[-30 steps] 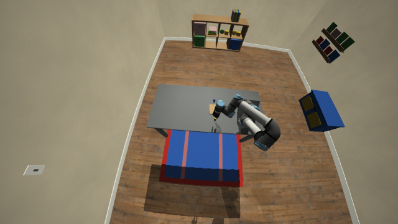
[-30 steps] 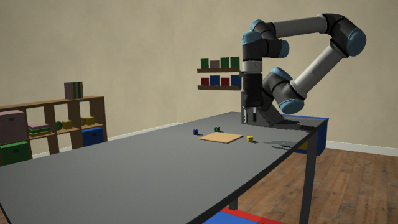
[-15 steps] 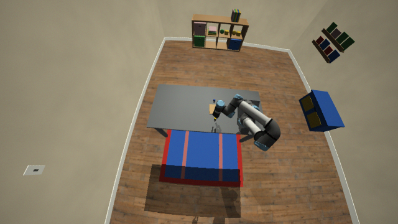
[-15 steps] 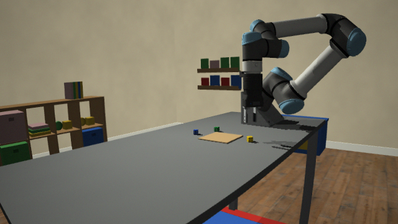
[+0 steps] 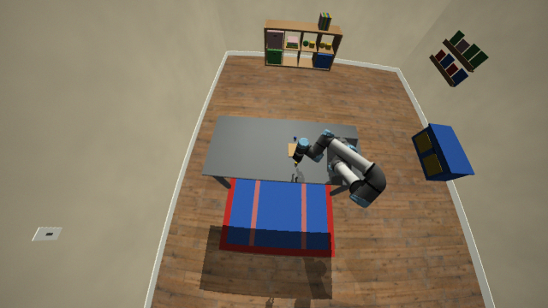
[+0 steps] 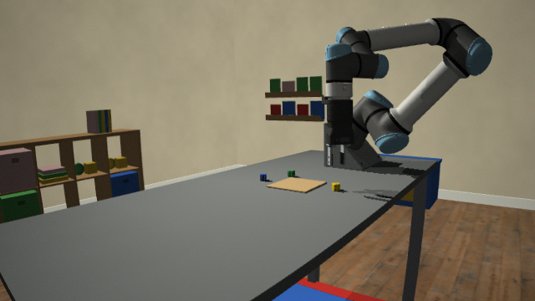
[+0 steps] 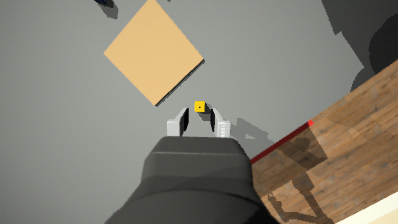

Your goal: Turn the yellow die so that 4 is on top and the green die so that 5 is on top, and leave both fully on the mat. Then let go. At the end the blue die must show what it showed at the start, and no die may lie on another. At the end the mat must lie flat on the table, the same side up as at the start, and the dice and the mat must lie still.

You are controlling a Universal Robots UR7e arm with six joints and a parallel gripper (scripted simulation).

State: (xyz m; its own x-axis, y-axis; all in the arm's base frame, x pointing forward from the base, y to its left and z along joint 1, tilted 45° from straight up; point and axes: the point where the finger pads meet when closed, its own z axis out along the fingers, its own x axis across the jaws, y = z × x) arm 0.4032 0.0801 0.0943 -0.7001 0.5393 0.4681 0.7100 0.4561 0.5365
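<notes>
Right now the yellow die is 90 mm below my hand. Round my hand: tan mat (140 mm to the right, 90 mm below); then blue die (270 mm to the right, 90 mm below, 10 mm behind); then green die (220 mm to the right, 110 mm behind, 90 mm below).
</notes>
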